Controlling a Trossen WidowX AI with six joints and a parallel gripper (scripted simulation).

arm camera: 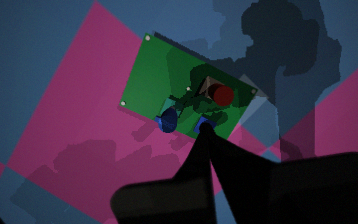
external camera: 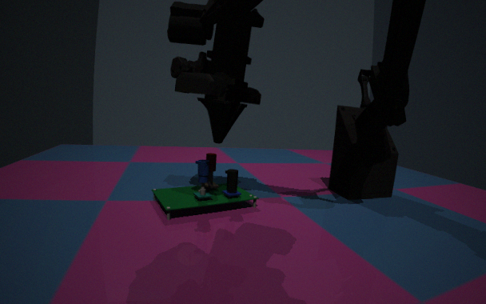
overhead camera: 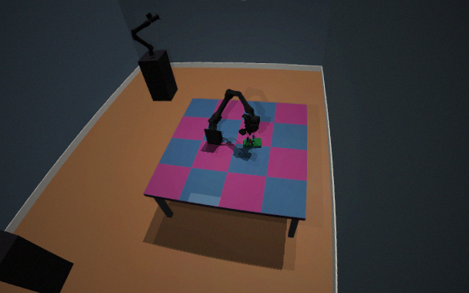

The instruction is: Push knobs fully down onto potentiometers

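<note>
Right now my gripper tip is 30 mm short of the blue knob, 20 mm to the right of it and 40 mm above it. The rest, counted from my gripper tip: black knob 20 mm behind, 10 mm to the left, 60 mm below.
</note>
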